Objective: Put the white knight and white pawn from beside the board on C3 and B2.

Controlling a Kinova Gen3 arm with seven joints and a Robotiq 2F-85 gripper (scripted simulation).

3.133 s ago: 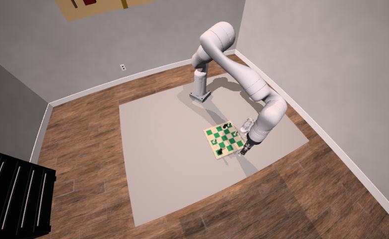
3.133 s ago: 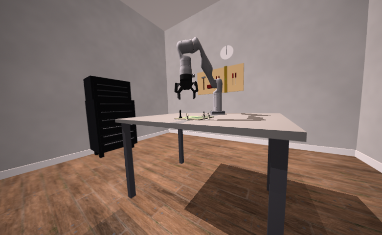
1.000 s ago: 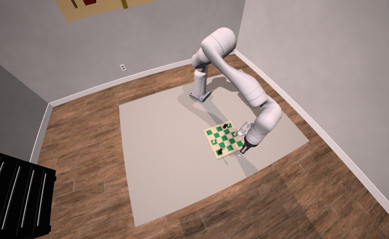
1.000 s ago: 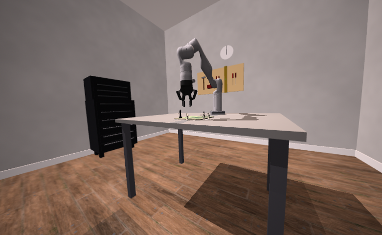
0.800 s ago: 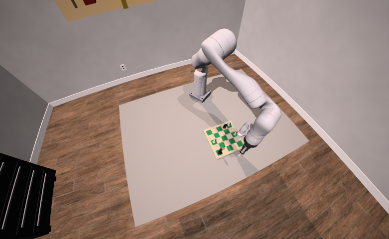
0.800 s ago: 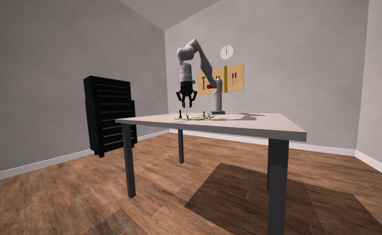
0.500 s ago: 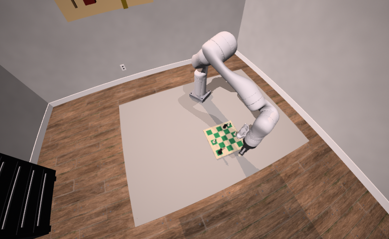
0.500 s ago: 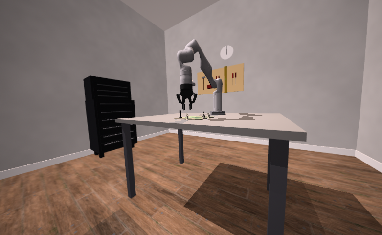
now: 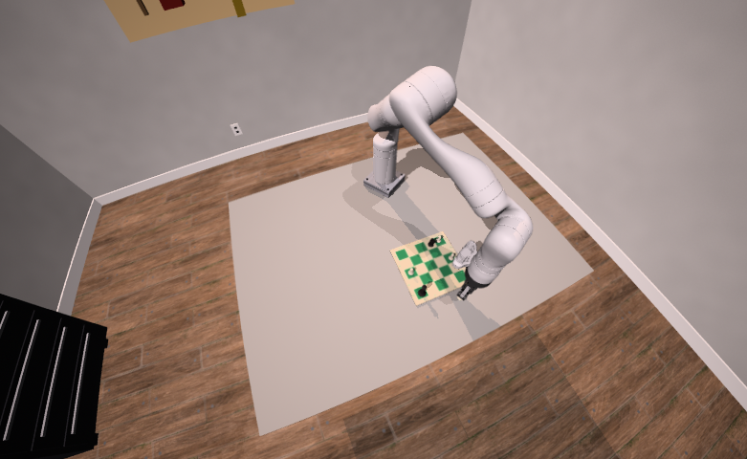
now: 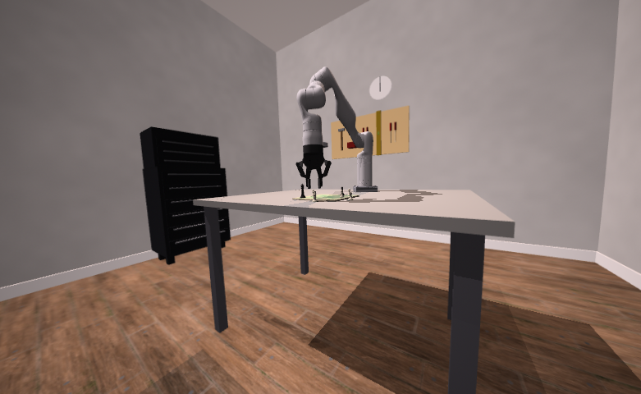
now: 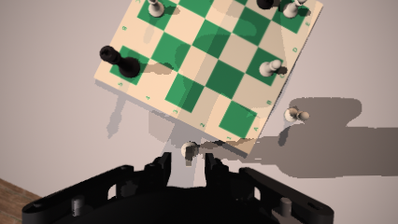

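Right now the tall cream piece is 5 cm below my hand. Also, from my hand: cream chessboard: 14 cm behind, 7 cm below, 1 cm to the right.
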